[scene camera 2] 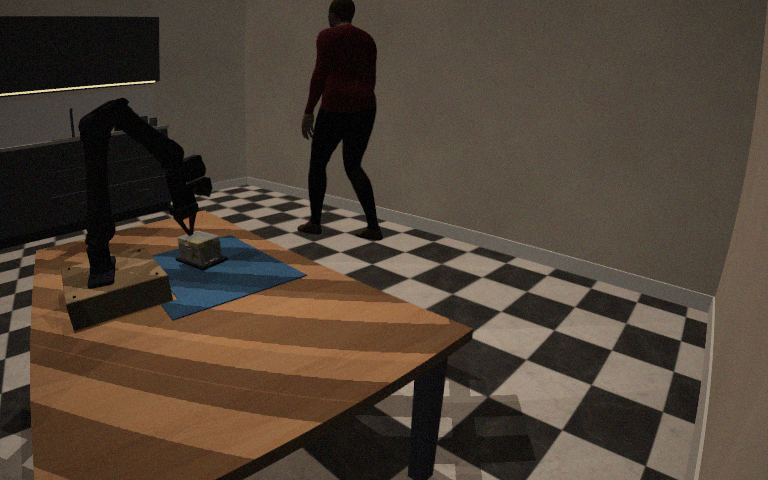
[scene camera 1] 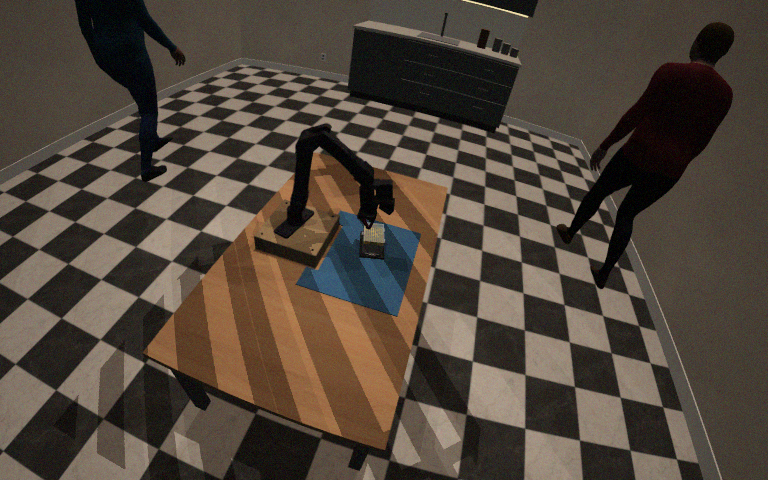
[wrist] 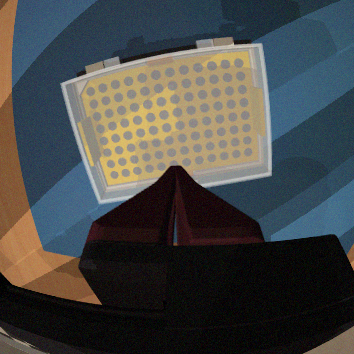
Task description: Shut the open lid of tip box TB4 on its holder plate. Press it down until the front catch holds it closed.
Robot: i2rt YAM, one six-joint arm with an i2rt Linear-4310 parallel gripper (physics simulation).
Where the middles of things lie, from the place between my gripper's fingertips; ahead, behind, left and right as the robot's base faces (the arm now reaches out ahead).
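Clear lid [wrist: 207,109]: my hand 2 cm above it, 2 cm short of it, 1 cm to the right of it.
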